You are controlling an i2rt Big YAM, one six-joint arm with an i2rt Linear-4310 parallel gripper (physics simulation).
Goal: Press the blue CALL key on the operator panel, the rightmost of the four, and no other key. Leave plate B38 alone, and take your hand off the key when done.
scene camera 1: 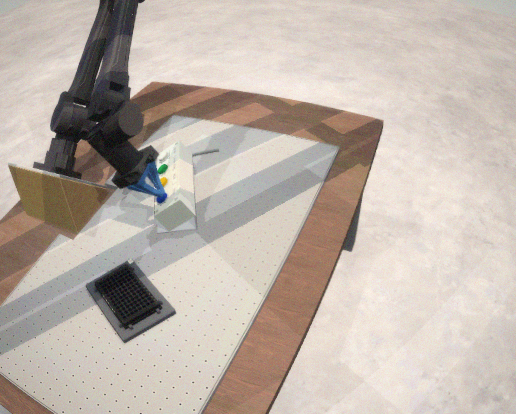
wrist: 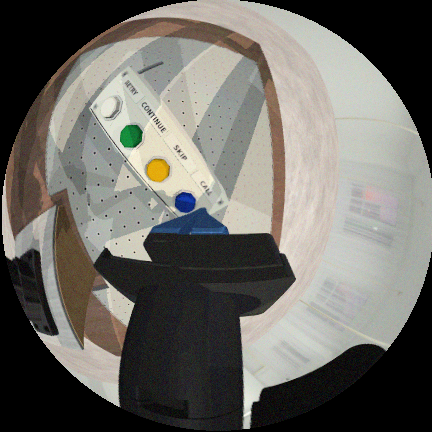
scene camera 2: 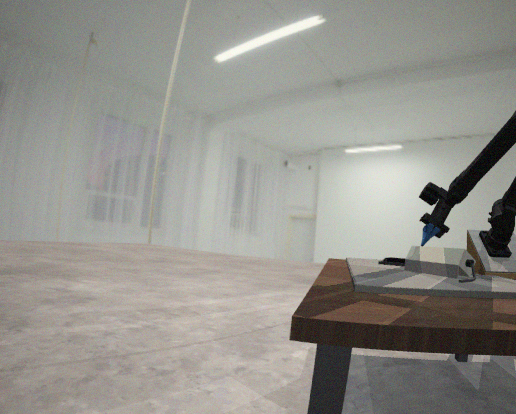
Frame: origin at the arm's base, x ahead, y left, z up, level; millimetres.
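Seen in the pictures: gripper, between the fingertips: [scene camera 1: 163,194] [wrist: 202,212] [scene camera 2: 422,245]; arm's base, origin of its link: [scene camera 1: 56,173] [scene camera 2: 493,245].
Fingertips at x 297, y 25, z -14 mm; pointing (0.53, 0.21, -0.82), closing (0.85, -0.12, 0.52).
Note:
Offsets run from my fingertips to a thing's top centre. "spot": to the spot under its first point.
The operator panel {dz -2, dx -27, dy +89 mm} [scene camera 1: 178,175] [scene camera 2: 434,261] [wrist: 172,132] is a pale sloped box with a white, a green, a yellow and a blue key. The blue CALL key {dz -11, dx -12, dy +13 mm} [scene camera 1: 161,198] [wrist: 185,202] is at the panel's near end in scene camera 1. My gripper [scene camera 1: 163,194] [scene camera 2: 423,245] [wrist: 202,212] is shut and empty, its blue fingertips at the blue key in scene camera 1 and close beside it in the wrist view. Whether they touch the key I cannot tell. Plate B38 {dz -60, dx +12, dy -213 mm} [scene camera 1: 127,294], a black gridded plate on a dark grey base, lies apart from the panel.
The yellow key {dz -11, dx -35, dy +57 mm} [scene camera 1: 164,181] [wrist: 158,170] is beside the blue one, with the green key {dz -11, dx -58, dy +101 mm} [scene camera 1: 162,169] [wrist: 131,136] and white key {dz -11, dx -82, dy +146 mm} [wrist: 110,107] beyond. A thin grey rod {spot: dz -81, dx -31, dy +267 mm} [scene camera 1: 206,152] [wrist: 151,67] lies behind the panel. A brown upright board [scene camera 1: 55,200] stands by the arm's base.

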